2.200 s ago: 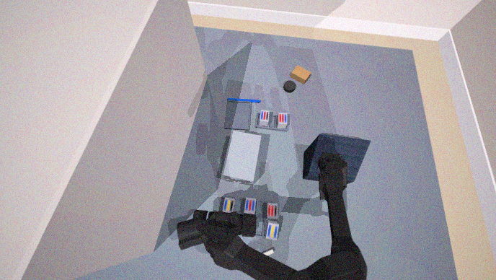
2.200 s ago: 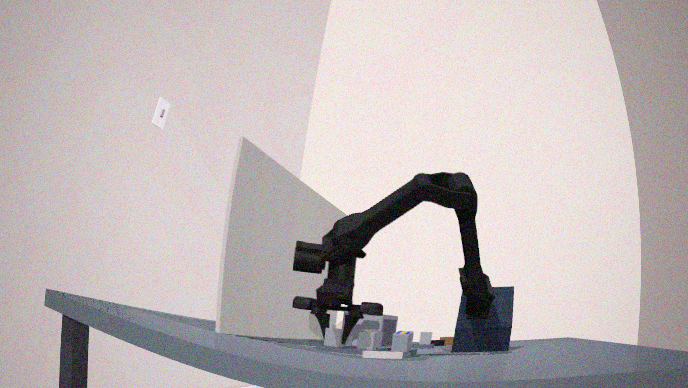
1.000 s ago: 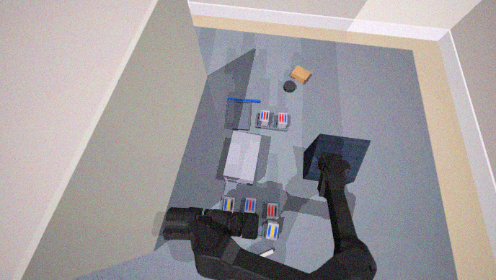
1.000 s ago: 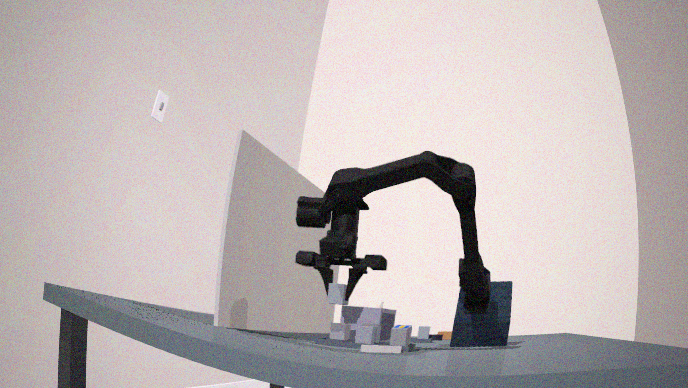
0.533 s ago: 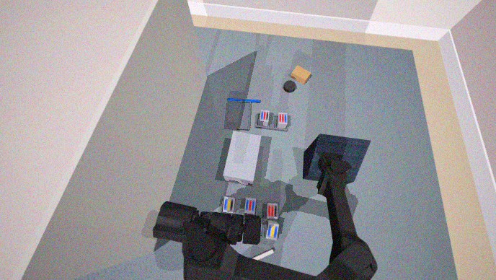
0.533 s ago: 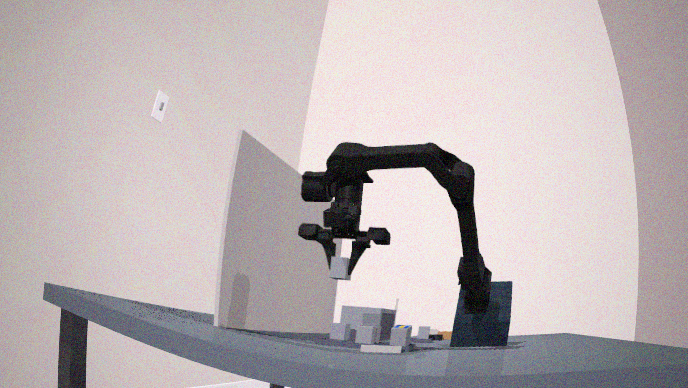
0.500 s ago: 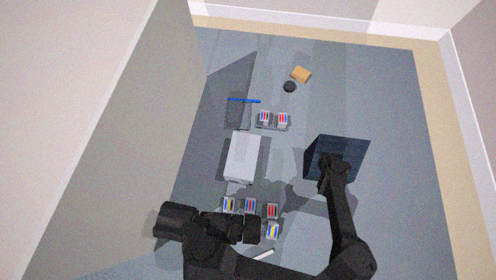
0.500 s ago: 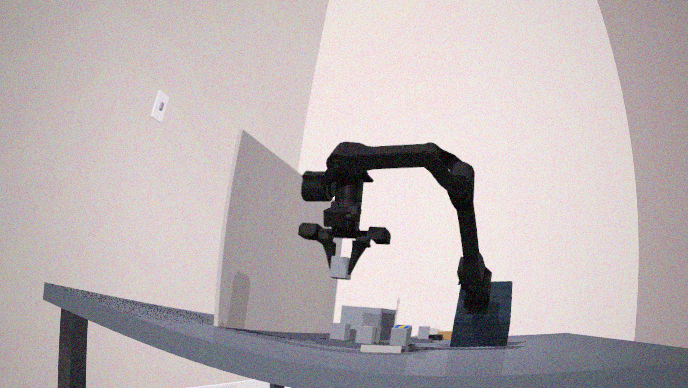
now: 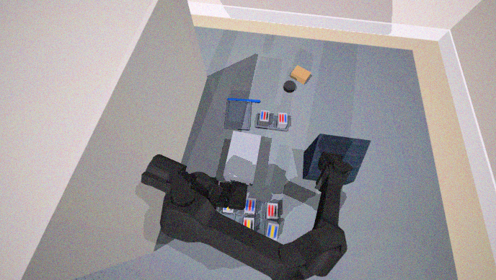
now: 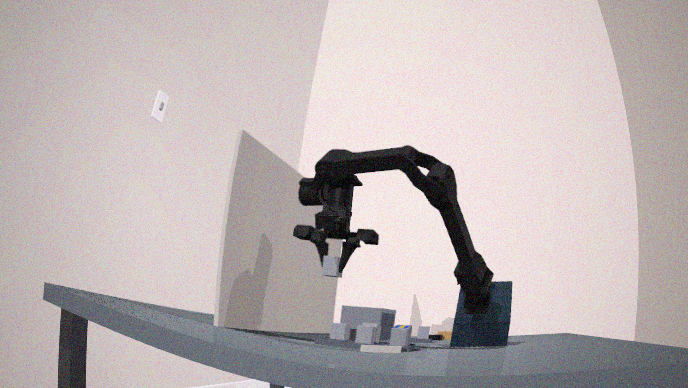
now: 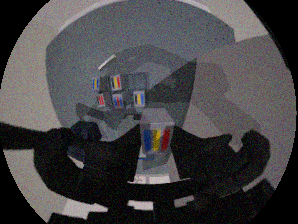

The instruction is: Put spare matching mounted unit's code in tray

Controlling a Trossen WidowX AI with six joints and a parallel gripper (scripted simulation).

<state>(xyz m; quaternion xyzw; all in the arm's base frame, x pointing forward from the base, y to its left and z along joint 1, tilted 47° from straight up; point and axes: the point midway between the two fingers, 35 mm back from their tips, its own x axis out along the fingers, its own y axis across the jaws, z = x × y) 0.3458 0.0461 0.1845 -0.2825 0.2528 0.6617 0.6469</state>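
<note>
Now: the tall panel 180 mm ahead of my gripper tip, 160 mm to the right of it and 50 mm above it. From my gripper tip the other things lie so: mounted unit: 60 mm behind, 140 mm to the right, 120 mm below; dark puck: 210 mm behind, 510 mm to the right, 170 mm below; grey spare: 20 mm above.
</note>
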